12 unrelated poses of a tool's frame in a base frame.
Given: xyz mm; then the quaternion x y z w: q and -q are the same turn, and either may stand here.
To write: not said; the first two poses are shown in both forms.
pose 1, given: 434.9 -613.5 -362.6 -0.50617 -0.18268 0.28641 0.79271
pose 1, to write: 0.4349 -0.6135 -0.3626; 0.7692 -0.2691 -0.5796; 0.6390 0.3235 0.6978; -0.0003 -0.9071 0.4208
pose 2, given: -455.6 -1.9 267.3 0.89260 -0.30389 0.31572 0.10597
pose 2, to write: -0.4556 -0.0019 0.2673; 0.6159 -0.6094 0.4992; -0.4756 -0.7928 -0.3811; 0.6280 -0.0027 -0.7782
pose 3, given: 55.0 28.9 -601.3 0.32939 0.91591 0.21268 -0.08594
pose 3, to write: 0.0550 0.0289 -0.6013; -0.7682 0.6399 -0.0173; 0.5668 0.6925 0.4462; 0.2975 0.3330 -0.8948
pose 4, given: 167.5 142.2 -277.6 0.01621 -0.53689 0.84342 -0.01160
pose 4, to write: 0.1675 0.1422 -0.2776; -0.9992 0.0022 0.0398; -0.0370 -0.4232 -0.9053; 0.0149 -0.9060 0.4230
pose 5, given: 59.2 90.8 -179.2 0.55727 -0.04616 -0.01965 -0.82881
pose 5, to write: 0.0592 0.0908 -0.1792; 0.9950 -0.0840 0.0546; -0.0189 0.3781 0.9256; -0.0984 -0.9219 0.3746
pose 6, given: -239.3 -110.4 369.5 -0.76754 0.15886 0.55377 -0.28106
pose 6, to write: -0.2393 -0.1104 0.3695; 0.3362 0.0674 -0.9394; -0.5551 -0.7915 -0.2555; -0.7608 0.6074 -0.2287
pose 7, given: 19.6 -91.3 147.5 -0.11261 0.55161 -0.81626 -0.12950
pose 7, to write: 0.0196 -0.0913 0.1475; -0.9411 -0.3356 0.0410; 0.0872 -0.3579 -0.9297; 0.3267 -0.8713 0.3661
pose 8, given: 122.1 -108.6 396.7 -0.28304 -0.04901 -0.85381 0.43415
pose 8, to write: 0.1221 -0.1086 0.3967; -0.4628 0.7691 0.4408; -0.7136 -0.6182 0.3295; 0.5259 -0.1621 0.8350
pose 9, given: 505.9 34.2 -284.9 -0.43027 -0.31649 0.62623 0.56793
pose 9, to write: 0.5059 0.0342 -0.2849; 0.0153 -0.4390 -0.8984; 0.9837 -0.1546 0.0923; -0.1794 -0.8851 0.4294
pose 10, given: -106.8 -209.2 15.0 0.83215 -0.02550 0.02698 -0.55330
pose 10, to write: -0.1068 -0.2092 0.0150; 0.9972 -0.0126 0.0731; -0.0723 -0.3864 0.9195; 0.0167 -0.9222 -0.3863
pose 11, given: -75.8 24.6 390.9 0.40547 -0.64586 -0.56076 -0.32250
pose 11, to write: -0.0758 0.0246 0.3909; -0.4632 -0.8854 -0.0382; -0.1621 0.0423 0.9859; -0.8713 0.4628 -0.1631
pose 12, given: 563.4 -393.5 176.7 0.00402 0.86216 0.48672 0.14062
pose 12, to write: 0.5634 -0.3935 0.1767; -0.9604 -0.1300 0.2464; 0.1438 0.5262 0.8381; -0.2386 0.8404 -0.4867
